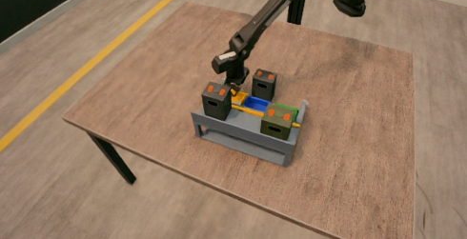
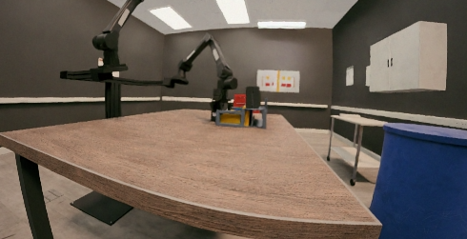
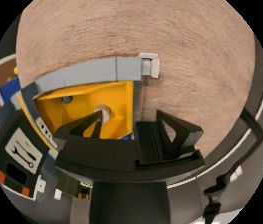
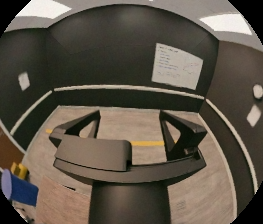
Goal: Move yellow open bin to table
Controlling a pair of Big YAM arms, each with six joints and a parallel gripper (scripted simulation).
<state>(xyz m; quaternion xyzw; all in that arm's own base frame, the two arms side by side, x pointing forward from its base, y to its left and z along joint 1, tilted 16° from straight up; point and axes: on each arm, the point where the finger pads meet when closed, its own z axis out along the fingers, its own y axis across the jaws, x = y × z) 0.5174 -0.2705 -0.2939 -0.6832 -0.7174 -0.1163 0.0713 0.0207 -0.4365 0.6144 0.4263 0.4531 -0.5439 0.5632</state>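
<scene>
Right now the yellow open bin is 8 cm ahead of my left hand, 1 cm to the left of it and 1 cm below it. Round my left hand: grey shelf: 12 cm to the left, 10 cm ahead, 1 cm above; then dark lidded bin: 10 cm to the left, 6 cm behind, 1 cm above.
</scene>
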